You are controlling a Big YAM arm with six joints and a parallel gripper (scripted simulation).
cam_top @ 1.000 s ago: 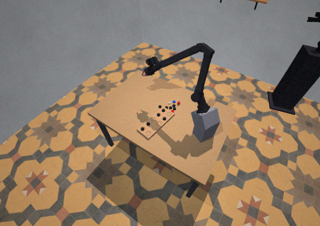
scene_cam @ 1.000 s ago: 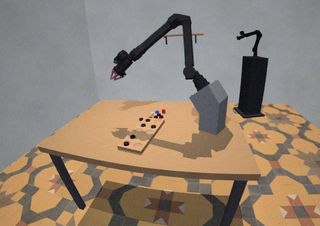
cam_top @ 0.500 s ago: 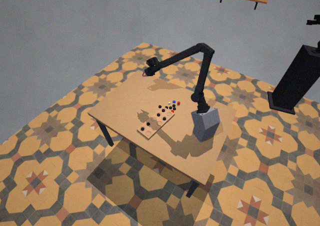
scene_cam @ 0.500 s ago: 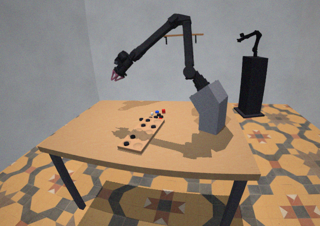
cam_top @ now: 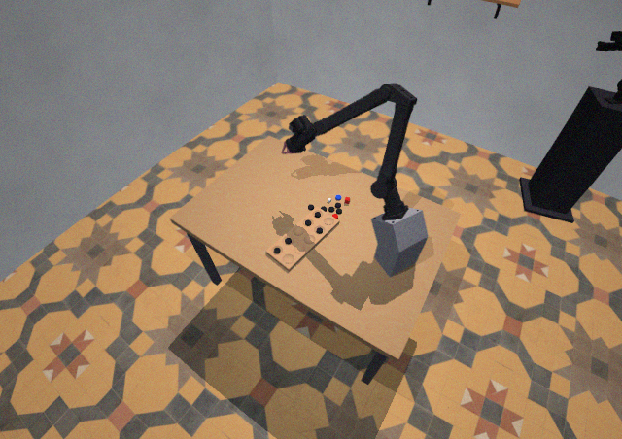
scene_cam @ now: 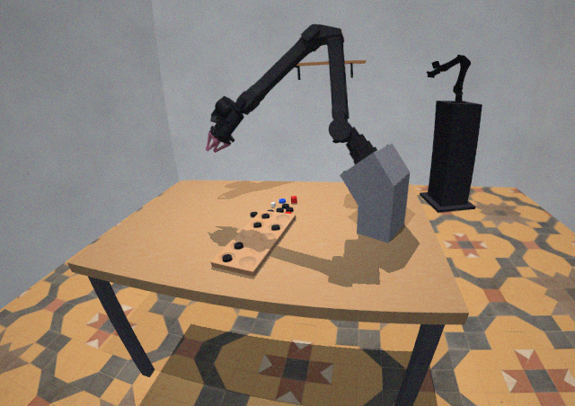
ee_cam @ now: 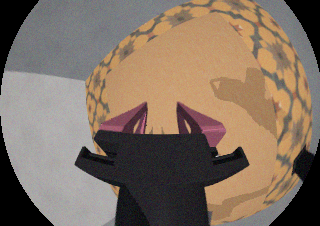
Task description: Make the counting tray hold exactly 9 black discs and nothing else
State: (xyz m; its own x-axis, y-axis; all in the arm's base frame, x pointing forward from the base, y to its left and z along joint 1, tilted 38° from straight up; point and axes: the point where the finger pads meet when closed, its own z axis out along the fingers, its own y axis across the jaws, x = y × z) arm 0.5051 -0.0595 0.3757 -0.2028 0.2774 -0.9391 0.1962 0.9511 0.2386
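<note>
Right now the small white piece is 27 cm below my hand and 24 cm behind it. From my hand the other things lie so: red disc 30 cm behind, 28 cm below, 10 cm to the left; then blue disc 28 cm below, 28 cm behind, 4 cm to the right; then red cube 33 cm behind, 27 cm below, 3 cm to the right.
</note>
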